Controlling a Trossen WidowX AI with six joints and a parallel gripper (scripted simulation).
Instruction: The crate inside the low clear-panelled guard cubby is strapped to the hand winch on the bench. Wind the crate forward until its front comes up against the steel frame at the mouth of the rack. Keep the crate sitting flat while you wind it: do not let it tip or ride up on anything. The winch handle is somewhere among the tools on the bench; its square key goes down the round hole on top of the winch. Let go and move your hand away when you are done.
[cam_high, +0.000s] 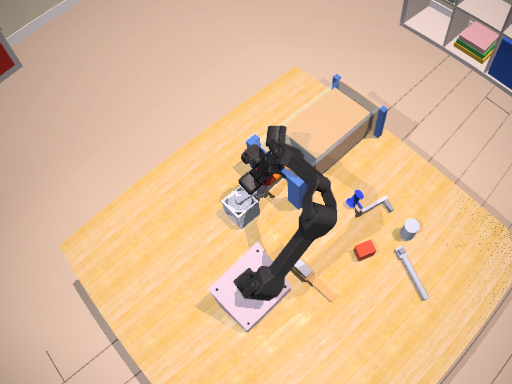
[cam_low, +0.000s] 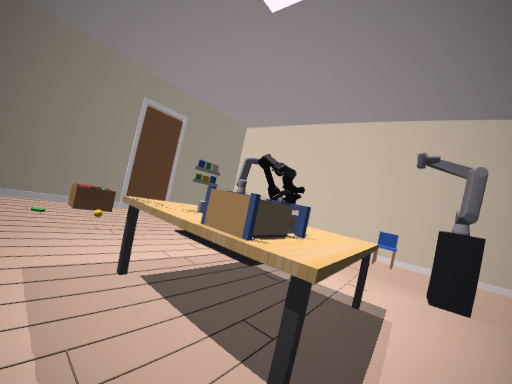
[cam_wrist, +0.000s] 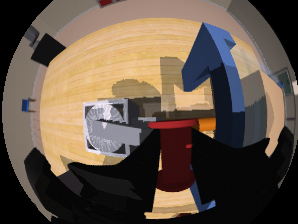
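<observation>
Now: gripper tip 4 cm past the crank handle, 1 cm to the left of it and 3 cm above it. From my gripper tip the other things lie so: blue steel frame: 6 cm ahead, 3 cm below; winch: 12 cm behind, 1 cm to the right, 10 cm below; red knob: 2 cm to the right.
</observation>
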